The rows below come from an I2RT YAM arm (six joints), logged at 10 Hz.
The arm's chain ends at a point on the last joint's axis. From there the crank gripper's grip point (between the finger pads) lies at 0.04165 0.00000 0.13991 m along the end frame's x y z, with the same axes.
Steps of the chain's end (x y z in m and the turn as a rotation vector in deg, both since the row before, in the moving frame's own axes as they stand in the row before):
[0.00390 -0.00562 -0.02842 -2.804 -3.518 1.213]
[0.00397 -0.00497 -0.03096 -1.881 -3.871 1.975]
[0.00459 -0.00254 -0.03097 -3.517 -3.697 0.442]
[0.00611 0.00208 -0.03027 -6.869 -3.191 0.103]
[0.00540 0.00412 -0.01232 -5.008 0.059 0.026]
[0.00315 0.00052 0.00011 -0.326 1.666 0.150]
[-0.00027 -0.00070 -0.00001 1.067 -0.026 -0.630]
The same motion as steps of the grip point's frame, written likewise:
[-0.00484 0.00207 -0.02632 -2.804 -3.518 1.213]
[-0.00567 0.00094 -0.02857 -1.881 -3.871 1.975]
[-0.00455 0.00641 -0.02885 -3.517 -3.697 0.442]
[-0.00174 0.01901 -0.02918 -6.869 -3.191 0.103]
[0.00554 0.01635 -0.01290 -5.008 0.059 0.026]
[0.00720 0.00143 -0.00116 -0.326 1.666 0.150]
[-0.00035 -0.00376 -0.00002 1.067 -0.026 -0.630]

